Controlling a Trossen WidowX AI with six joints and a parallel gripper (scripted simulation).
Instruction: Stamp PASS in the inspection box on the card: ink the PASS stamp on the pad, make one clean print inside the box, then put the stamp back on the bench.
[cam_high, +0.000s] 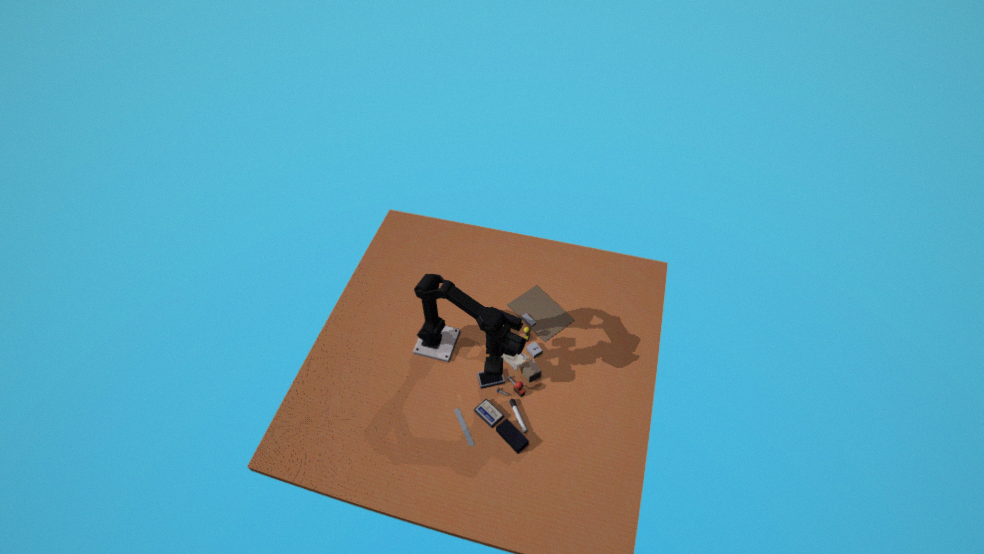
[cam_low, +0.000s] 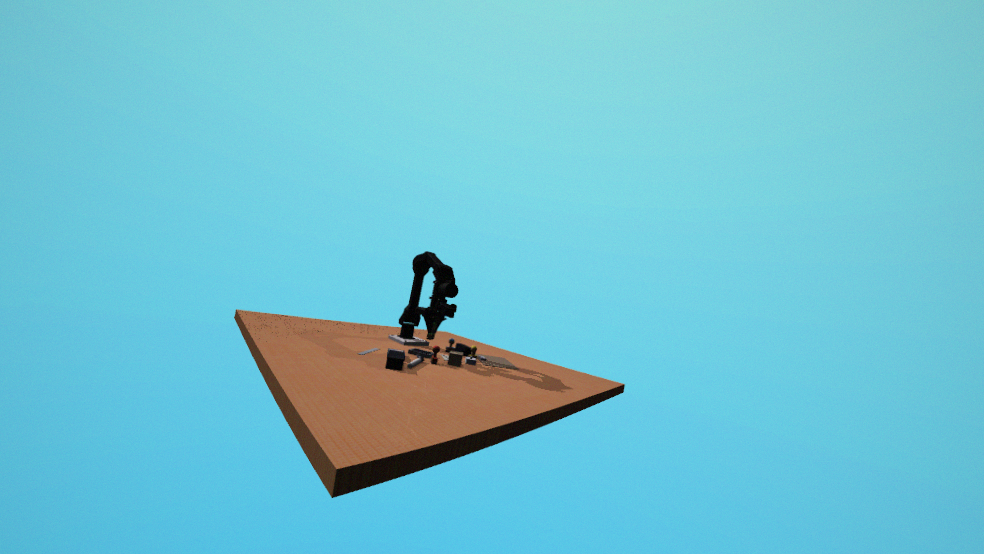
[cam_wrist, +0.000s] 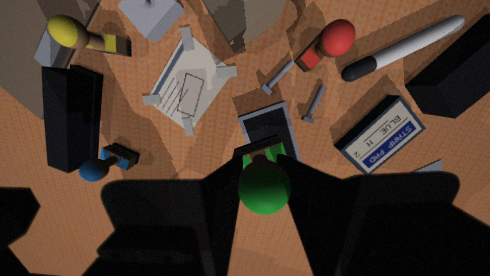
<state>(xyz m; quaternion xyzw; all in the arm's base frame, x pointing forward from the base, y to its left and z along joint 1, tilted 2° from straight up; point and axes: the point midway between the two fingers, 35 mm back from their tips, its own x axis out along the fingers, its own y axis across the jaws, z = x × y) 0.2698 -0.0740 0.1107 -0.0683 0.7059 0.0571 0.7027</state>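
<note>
Now: gripper tip 40 mm short of the card, 90 mm to the right of it and 90 mm above it. From my gripper tip the other things lie so: ink pad (10 mm behind, 20 mm to the right, 90 mm below); green-knobbed stamp (right at my gripper tip); red stamp (100 mm ahead, 50 mm to the right, 70 mm below).
</note>
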